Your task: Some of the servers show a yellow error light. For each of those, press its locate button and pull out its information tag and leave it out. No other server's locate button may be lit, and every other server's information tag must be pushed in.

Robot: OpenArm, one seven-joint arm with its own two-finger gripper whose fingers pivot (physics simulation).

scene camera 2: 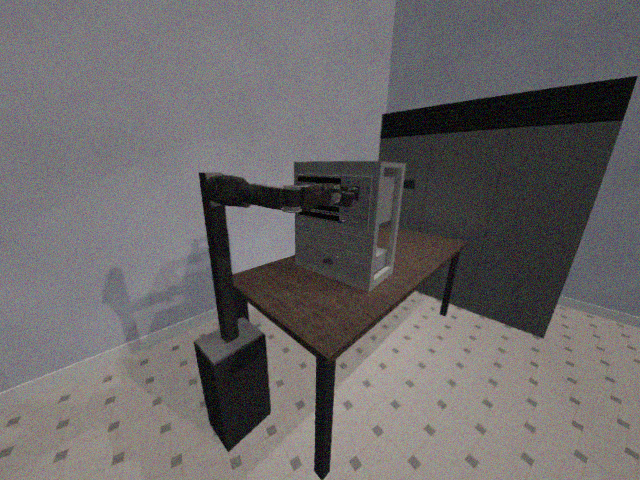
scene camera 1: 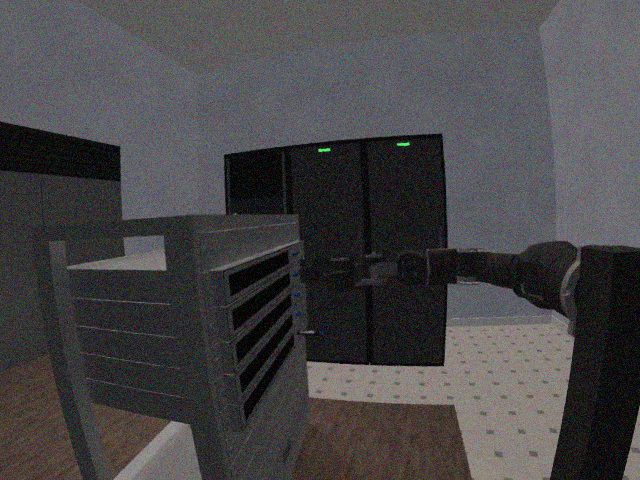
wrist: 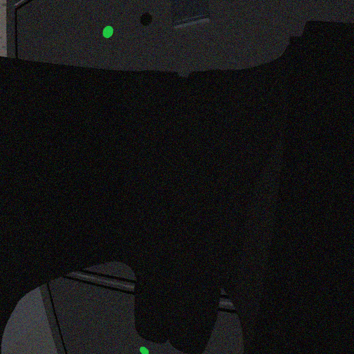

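Observation:
The server rack (scene camera 1: 180,320) (scene camera 2: 336,242) holds several stacked servers. Small blue marks show along the front edge in scene camera 1. The lowest information tag (scene camera 1: 307,332) sticks out from the front there. My gripper (scene camera 1: 310,272) (scene camera 2: 354,193) (wrist: 192,214) is shut and empty, its fingertips close to the upper part of the rack front. In the wrist view a green light (wrist: 108,32) and a dark round button (wrist: 146,19) show at the top, and another green light (wrist: 144,350) shows beside the fingertips. My gripper's dark body hides much of the front. No yellow light can be made out.
The rack stands on a brown wooden table (scene camera 1: 382,439) (scene camera 2: 310,304). The arm's post (scene camera 1: 594,361) (scene camera 2: 221,268) stands off the table's end, facing the rack front. Tall black cabinets (scene camera 1: 408,310) stand behind in scene camera 1. The pictures are dark and grainy.

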